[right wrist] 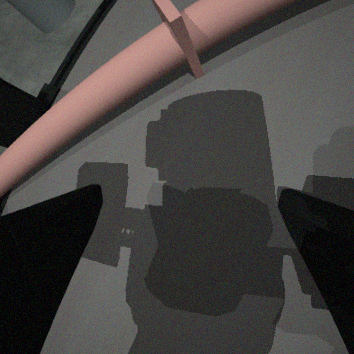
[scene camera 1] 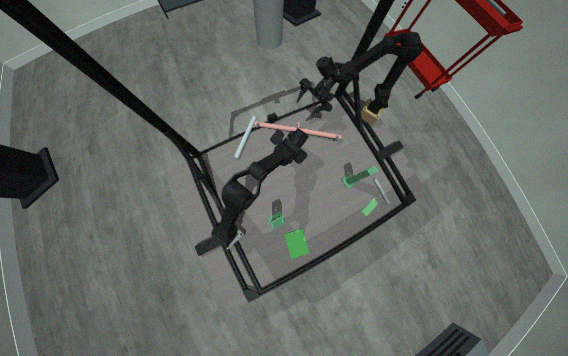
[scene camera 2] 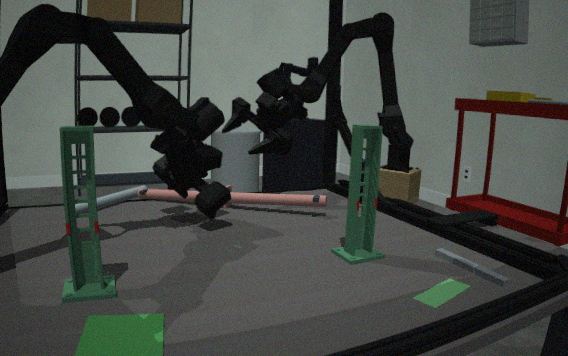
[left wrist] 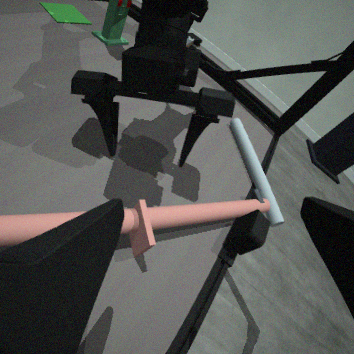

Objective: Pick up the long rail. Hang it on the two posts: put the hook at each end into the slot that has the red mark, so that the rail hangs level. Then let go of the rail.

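Places are measured from the left arm's base along level axes (x down, y back, z left), in millimetres.
Where they show: left gripper, between the fingertips: (scene camera 1: 303, 109) (scene camera 2: 235, 142) (left wrist: 213, 206); right gripper, between the fingertips: (right wrist: 192, 195) (scene camera 2: 198, 207) (left wrist: 145, 160); left arm's base, origin of its link: (scene camera 1: 373, 108) (scene camera 2: 397, 168); right arm's base, origin of its link: (scene camera 1: 228, 233).
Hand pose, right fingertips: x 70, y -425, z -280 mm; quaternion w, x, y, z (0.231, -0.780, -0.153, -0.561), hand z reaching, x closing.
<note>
Things, the pixels of their top centre, and the offset from my right fingertips.
- long pink rail, centre of its top: (left wrist: 144, 214) (scene camera 2: 226, 187) (scene camera 1: 298, 127) dy +92, dx -30, dz -5 mm
- pale blue rod, centre of its top: (left wrist: 257, 160) (scene camera 2: 110, 194) (scene camera 1: 245, 135) dy -95, dx -8, dz -209 mm
- grey bar, centre of its top: (scene camera 2: 470, 263) (scene camera 1: 382, 191) dy +64, dx +7, dz +549 mm
The long pink rail (scene camera 1: 320, 133) (scene camera 2: 270, 199) (left wrist: 195, 211) (right wrist: 115, 70) lies on the table, with a small block at its middle. Two upright green posts have slots; the left one (scene camera 2: 89, 289) (scene camera 1: 276, 220) and the right one (scene camera 2: 354, 225) (scene camera 1: 360, 176) show red marks in their lower halves in scene camera 2. My left gripper (scene camera 1: 304, 109) (scene camera 2: 237, 142) (left wrist: 213, 206) is open and empty, above the table on the rail's far side. My right gripper (scene camera 1: 288, 146) (scene camera 2: 199, 206) (left wrist: 145, 160) (right wrist: 192, 195) is open and empty, pointing down low beside the rail's middle, on the posts' side.
A pale blue rod (scene camera 1: 245, 137) (scene camera 2: 111, 198) (left wrist: 255, 170) lies by the rail's left end in scene camera 1. A grey bar (scene camera 1: 381, 191) (scene camera 2: 470, 266) lies beyond the right post. Two green patches (scene camera 1: 297, 244) (scene camera 1: 370, 207) lie near the front. Black frame beams (scene camera 1: 335, 244) edge the table.
</note>
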